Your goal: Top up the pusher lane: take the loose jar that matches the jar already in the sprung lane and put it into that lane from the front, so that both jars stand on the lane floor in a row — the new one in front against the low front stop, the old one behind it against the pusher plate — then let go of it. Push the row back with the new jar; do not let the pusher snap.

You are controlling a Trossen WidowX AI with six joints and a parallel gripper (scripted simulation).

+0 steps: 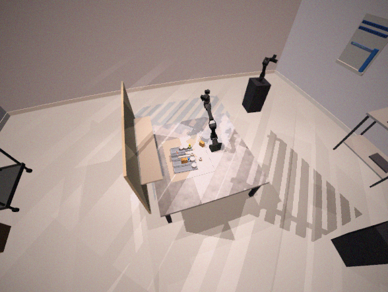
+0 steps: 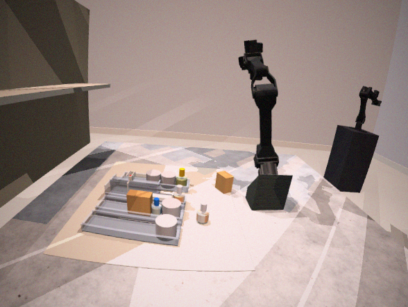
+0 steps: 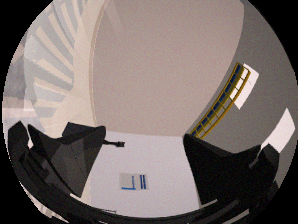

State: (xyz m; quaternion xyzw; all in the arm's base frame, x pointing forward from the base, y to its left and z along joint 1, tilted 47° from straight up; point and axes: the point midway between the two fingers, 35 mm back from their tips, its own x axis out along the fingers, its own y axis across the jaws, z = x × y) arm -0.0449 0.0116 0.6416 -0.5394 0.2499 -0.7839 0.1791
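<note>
The orange box is 63 cm to the left of my gripper tip, 52 cm below it and 42 cm ahead of it.
</note>
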